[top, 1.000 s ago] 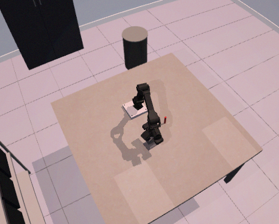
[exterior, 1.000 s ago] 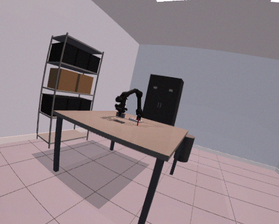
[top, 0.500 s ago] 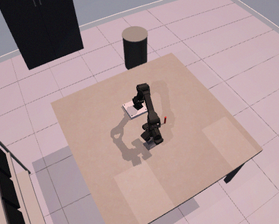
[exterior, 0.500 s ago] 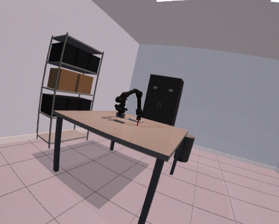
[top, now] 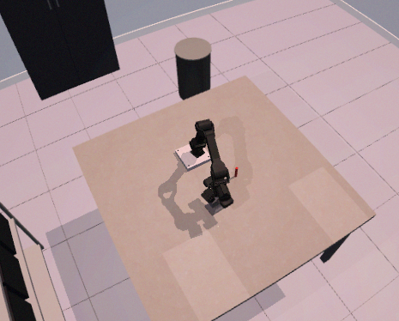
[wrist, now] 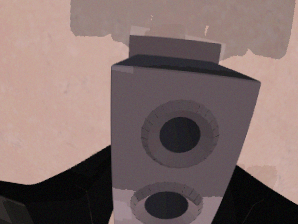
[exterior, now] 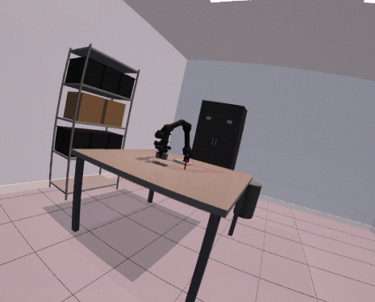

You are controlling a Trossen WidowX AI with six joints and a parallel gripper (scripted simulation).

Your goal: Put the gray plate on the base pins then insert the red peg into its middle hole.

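The dark base lies 5 cm below my gripper tip. From my gripper tip the other things lie so: red peg 21 cm to the left, 7 cm behind, 2 cm below; then gray plate 3 cm above.
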